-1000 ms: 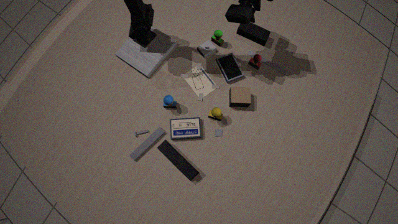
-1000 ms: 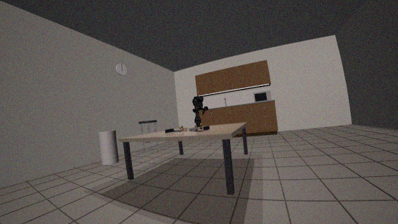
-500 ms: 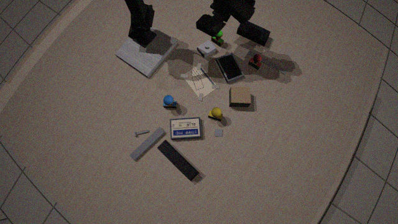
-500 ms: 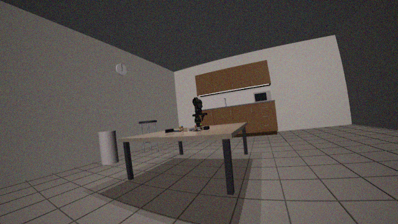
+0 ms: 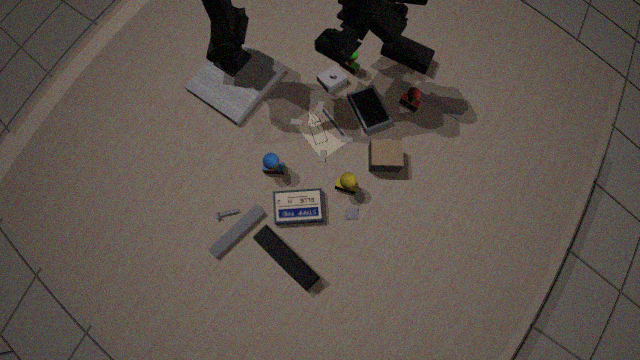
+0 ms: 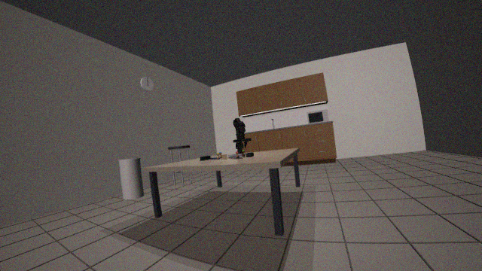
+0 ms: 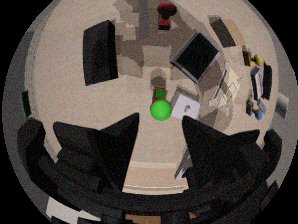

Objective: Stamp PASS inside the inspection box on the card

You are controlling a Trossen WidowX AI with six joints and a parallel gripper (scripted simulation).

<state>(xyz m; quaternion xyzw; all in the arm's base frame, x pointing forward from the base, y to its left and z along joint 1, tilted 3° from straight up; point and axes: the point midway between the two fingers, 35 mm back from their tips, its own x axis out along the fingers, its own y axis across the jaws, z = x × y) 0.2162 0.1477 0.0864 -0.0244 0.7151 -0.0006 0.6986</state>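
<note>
Right now my gripper tip is 60 mm above the green-knobbed stamp. The rest, counted from my gripper tip: grey block (70 mm below, 50 mm to the right, 10 mm behind); black ink pad (90 mm ahead, 80 mm below, 60 mm to the right); black block (110 mm to the left, 80 mm ahead, 60 mm below).
</note>
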